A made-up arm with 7 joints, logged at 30 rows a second.
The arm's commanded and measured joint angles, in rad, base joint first. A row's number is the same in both.
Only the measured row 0 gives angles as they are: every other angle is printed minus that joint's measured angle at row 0.
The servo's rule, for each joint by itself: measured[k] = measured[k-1] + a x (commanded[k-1-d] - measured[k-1]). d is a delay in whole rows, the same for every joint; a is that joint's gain. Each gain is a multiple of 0.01, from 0.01 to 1. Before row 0 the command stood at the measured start. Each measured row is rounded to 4 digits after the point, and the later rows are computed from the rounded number. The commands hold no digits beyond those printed.
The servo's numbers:
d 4
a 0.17 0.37 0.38 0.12 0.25 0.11 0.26
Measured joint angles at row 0:
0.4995, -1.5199, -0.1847, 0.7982, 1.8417, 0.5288, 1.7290
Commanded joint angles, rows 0 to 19:
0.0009, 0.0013, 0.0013, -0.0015, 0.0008, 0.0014, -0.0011
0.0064, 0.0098, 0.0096, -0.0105, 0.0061, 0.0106, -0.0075
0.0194, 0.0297, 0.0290, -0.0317, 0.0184, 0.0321, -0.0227
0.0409, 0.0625, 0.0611, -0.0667, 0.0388, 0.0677, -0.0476
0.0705, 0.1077, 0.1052, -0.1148, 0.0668, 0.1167, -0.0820
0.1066, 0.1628, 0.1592, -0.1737, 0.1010, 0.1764, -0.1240
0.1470, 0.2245, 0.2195, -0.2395, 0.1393, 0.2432, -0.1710
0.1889, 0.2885, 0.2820, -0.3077, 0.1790, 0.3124, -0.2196
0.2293, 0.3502, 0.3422, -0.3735, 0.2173, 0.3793, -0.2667
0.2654, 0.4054, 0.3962, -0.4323, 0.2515, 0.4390, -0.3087
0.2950, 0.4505, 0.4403, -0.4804, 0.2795, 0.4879, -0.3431
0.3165, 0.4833, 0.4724, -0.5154, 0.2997, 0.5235, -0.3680
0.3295, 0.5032, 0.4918, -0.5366, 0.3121, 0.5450, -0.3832
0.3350, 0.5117, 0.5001, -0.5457, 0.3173, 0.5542, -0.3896
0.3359, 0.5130, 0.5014, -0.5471, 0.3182, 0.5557, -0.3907
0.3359, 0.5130, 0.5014, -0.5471, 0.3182, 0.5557, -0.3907
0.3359, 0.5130, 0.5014, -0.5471, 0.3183, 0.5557, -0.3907
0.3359, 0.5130, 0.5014, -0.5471, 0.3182, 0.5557, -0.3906
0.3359, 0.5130, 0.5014, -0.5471, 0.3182, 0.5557, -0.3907
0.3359, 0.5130, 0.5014, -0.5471, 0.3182, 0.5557, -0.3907
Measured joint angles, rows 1 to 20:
0.0000, 0.0000, 0.0000, 0.0000, 0.0000, 0.0000, 0.0000
0.0000, 0.0000, 0.0000, 0.0000, 0.0000, 0.0000, 0.0000
0.0000, 0.0000, 0.0000, 0.0000, 0.0000, 0.0000, 0.0000
0.0000, 0.0000, 0.0000, 0.0000, 0.0000, 0.0000, 0.0000
0.0002, 0.0005, 0.0005, -0.0002, 0.0002, 0.0002, -0.0003
0.0013, 0.0039, 0.0040, -0.0014, 0.0017, 0.0013, -0.0022
0.0044, 0.0134, 0.0135, -0.0050, 0.0059, 0.0047, -0.0075
0.0106, 0.0316, 0.0316, -0.0124, 0.0141, 0.0116, -0.0179
0.0208, 0.0598, 0.0596, -0.0247, 0.0273, 0.0232, -0.0346
0.0354, 0.0979, 0.0974, -0.0426, 0.0457, 0.0401, -0.0578
0.0544, 0.1447, 0.1438, -0.0662, 0.0691, 0.0624, -0.0872
0.0773, 0.1979, 0.1963, -0.0952, 0.0966, 0.0899, -0.1216
0.1031, 0.2543, 0.2517, -0.1286, 0.1268, 0.1217, -0.1593
0.1307, 0.3102, 0.3066, -0.1650, 0.1580, 0.1566, -0.1981
0.1586, 0.3621, 0.3574, -0.2028, 0.1884, 0.1930, -0.2358
0.1854, 0.4069, 0.4011, -0.2403, 0.2162, 0.2294, -0.2702
0.2099, 0.4425, 0.4356, -0.2759, 0.2402, 0.2641, -0.2996
0.2312, 0.4681, 0.4601, -0.3083, 0.2595, 0.2960, -0.3230
0.2490, 0.4847, 0.4758, -0.3370, 0.2742, 0.3246, -0.3406
0.2638, 0.4952, 0.4855, -0.3622, 0.2852, 0.3500, -0.3536

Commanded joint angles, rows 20 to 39:
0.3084, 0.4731, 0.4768, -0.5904, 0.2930, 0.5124, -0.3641
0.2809, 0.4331, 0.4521, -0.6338, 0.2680, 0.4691, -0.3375
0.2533, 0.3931, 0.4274, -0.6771, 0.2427, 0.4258, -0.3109
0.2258, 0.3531, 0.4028, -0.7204, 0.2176, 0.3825, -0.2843
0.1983, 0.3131, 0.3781, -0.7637, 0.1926, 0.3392, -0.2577
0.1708, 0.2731, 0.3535, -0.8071, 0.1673, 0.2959, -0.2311
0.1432, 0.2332, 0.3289, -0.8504, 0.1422, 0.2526, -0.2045
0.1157, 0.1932, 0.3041, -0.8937, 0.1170, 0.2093, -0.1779
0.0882, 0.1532, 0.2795, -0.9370, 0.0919, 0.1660, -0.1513
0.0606, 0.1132, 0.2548, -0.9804, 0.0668, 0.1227, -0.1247
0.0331, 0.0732, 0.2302, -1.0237, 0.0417, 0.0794, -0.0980
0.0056, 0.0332, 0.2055, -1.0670, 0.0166, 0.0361, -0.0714
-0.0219, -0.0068, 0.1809, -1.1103, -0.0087, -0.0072, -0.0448
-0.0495, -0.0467, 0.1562, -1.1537, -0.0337, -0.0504, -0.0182
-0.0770, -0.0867, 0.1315, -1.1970, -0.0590, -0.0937, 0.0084
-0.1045, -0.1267, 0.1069, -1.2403, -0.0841, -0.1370, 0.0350
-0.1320, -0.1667, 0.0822, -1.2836, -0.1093, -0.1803, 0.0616
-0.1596, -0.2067, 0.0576, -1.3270, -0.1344, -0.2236, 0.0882
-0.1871, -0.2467, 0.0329, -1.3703, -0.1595, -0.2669, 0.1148
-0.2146, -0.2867, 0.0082, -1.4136, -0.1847, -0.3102, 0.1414
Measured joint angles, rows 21 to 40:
0.2761, 0.5018, 0.4915, -0.3844, 0.2935, 0.3726, -0.3632
0.2863, 0.5059, 0.4953, -0.4039, 0.2997, 0.3927, -0.3703
0.2947, 0.5085, 0.4976, -0.4211, 0.3043, 0.4106, -0.3756
0.3017, 0.5102, 0.4990, -0.4362, 0.3078, 0.4266, -0.3795
0.3028, 0.4965, 0.4906, -0.4547, 0.3041, 0.4360, -0.3755
0.2991, 0.4730, 0.4760, -0.4762, 0.2951, 0.4396, -0.3656
0.2913, 0.4434, 0.4575, -0.5003, 0.2820, 0.4381, -0.3514
0.2802, 0.4100, 0.4367, -0.5267, 0.2659, 0.4320, -0.3340
0.2663, 0.3741, 0.4144, -0.5551, 0.2476, 0.4218, -0.3142
0.2501, 0.3367, 0.3913, -0.5853, 0.2275, 0.4080, -0.2926
0.2319, 0.2984, 0.3676, -0.6171, 0.2062, 0.3909, -0.2697
0.2121, 0.2595, 0.3435, -0.6503, 0.1839, 0.3709, -0.2458
0.1910, 0.2202, 0.3192, -0.6847, 0.1609, 0.3484, -0.2212
0.1688, 0.1806, 0.2947, -0.7202, 0.1374, 0.3236, -0.1961
0.1457, 0.1409, 0.2702, -0.7566, 0.1135, 0.2967, -0.1706
0.1219, 0.1011, 0.2456, -0.7938, 0.0893, 0.2680, -0.1448
0.0975, 0.0612, 0.2210, -0.8318, 0.0648, 0.2377, -0.1188
0.0725, 0.0213, 0.1964, -0.8704, 0.0402, 0.2060, -0.0926
0.0471, -0.0187, 0.1717, -0.9096, 0.0154, 0.1730, -0.0663
0.0213, -0.0587, 0.1471, -0.9493, -0.0095, 0.1389, -0.0400

